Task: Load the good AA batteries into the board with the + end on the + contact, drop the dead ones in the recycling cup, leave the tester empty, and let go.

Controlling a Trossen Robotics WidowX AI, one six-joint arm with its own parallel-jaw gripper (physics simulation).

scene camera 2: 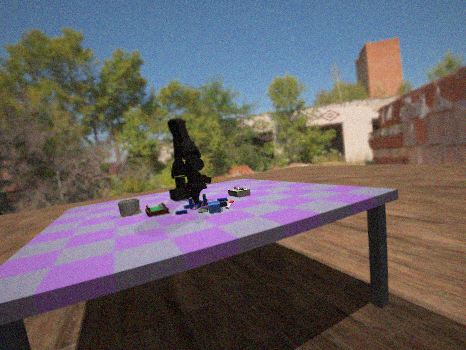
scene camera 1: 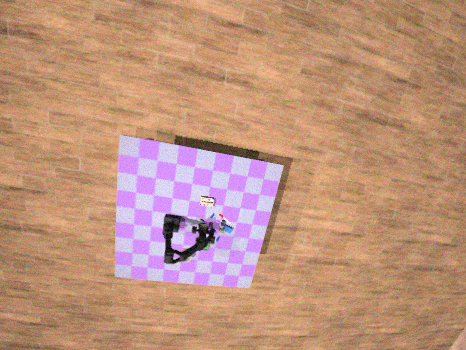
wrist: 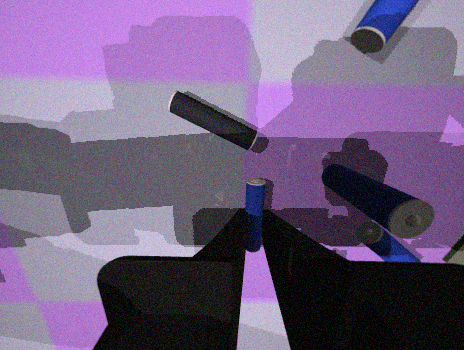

Scene:
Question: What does the black battery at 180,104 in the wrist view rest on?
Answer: The table.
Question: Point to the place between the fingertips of my gripper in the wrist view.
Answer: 253,216

